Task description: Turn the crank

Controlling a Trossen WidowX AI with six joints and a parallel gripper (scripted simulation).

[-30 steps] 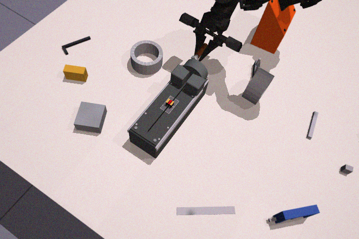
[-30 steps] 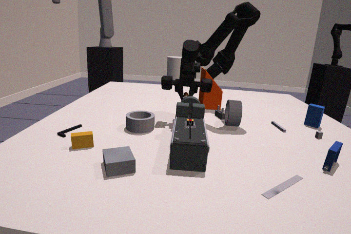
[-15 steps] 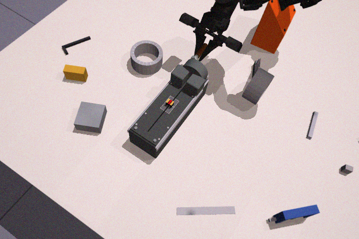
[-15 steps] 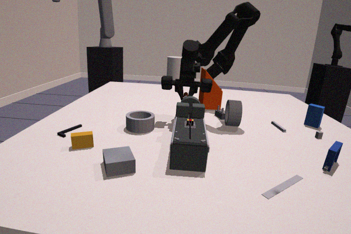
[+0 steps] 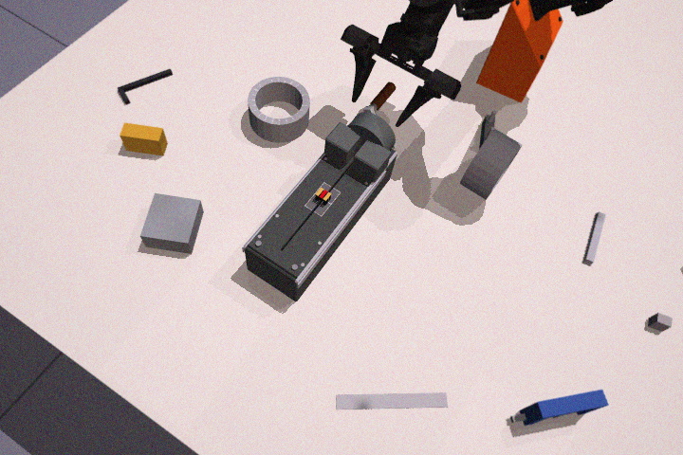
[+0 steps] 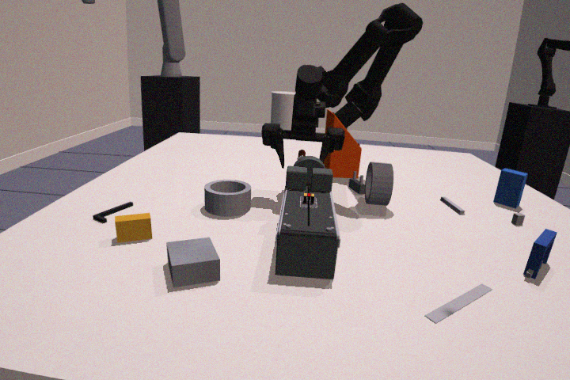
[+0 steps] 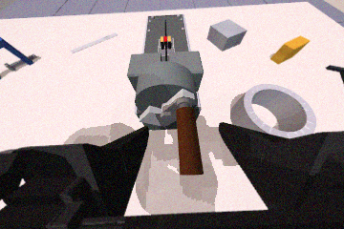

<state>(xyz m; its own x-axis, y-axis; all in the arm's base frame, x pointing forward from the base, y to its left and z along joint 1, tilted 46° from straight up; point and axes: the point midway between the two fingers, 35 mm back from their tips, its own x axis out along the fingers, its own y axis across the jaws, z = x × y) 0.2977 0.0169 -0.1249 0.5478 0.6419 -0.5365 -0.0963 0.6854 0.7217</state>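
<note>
My gripper tip is now 3 cm below the crank handle and 2 cm past it. Also, from my gripper tip: red pointer: 16 cm ahead, 3 cm to the left, 1 cm below; grey cube: 31 cm ahead, 12 cm to the right, 7 cm below; yellow block: 27 cm to the right, 24 cm ahead, 7 cm below.
</note>
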